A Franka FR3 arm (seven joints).
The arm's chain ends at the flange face. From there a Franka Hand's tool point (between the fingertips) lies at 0.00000 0.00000 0.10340 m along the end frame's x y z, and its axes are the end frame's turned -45 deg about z.
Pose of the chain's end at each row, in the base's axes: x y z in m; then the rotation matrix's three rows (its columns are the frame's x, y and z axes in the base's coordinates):
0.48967, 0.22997, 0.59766; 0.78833, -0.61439, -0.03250; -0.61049, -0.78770, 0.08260; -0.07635, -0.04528, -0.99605
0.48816, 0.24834, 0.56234; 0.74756, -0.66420, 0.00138; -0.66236, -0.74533, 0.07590; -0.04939, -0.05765, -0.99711
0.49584, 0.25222, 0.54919; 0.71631, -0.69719, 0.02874; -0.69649, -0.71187, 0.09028; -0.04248, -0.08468, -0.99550
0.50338, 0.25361, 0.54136; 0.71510, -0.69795, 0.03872; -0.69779, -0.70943, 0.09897; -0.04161, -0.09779, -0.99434
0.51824, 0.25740, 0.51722; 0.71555, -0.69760, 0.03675; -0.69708, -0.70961, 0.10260; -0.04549, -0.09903, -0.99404
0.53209, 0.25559, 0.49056; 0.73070, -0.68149, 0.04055; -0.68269, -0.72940, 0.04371; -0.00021, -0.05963, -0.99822
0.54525, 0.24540, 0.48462; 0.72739, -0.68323, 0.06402; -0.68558, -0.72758, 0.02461; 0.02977, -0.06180, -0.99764
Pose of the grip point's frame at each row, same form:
0.48631, 0.23851, 0.49467; 0.99187, 0.12299, -0.03250; 0.12531, -0.98867, 0.08260; -0.02197, -0.08601, -0.99605
0.48830, 0.25619, 0.45924; 0.99827, 0.05894, 0.00138; 0.05867, -0.99539, 0.07590; 0.00584, -0.07569, -0.99711
0.49881, 0.26155, 0.44626; 0.99950, 0.01352, 0.02874; 0.01088, -0.99586, 0.09028; 0.02984, -0.08992, -0.99550
0.50738, 0.26384, 0.43855; 0.99918, 0.01213, 0.03872; 0.00823, -0.99505, 0.09897; 0.03973, -0.09857, -0.99434
0.52204, 0.26801, 0.41444; 0.99925, 0.01269, 0.03675; 0.00886, -0.99468, 0.10260; 0.03786, -0.10219, -0.99404
0.53628, 0.26011, 0.38734; 0.99857, 0.03480, 0.04055; 0.03303, -0.99850, 0.04371; 0.04202, -0.04231, -0.99822
0.55187, 0.24794, 0.38146; 0.99746, 0.03123, 0.06402; 0.02970, -0.99926, 0.02461; 0.06475, -0.02265, -0.99764

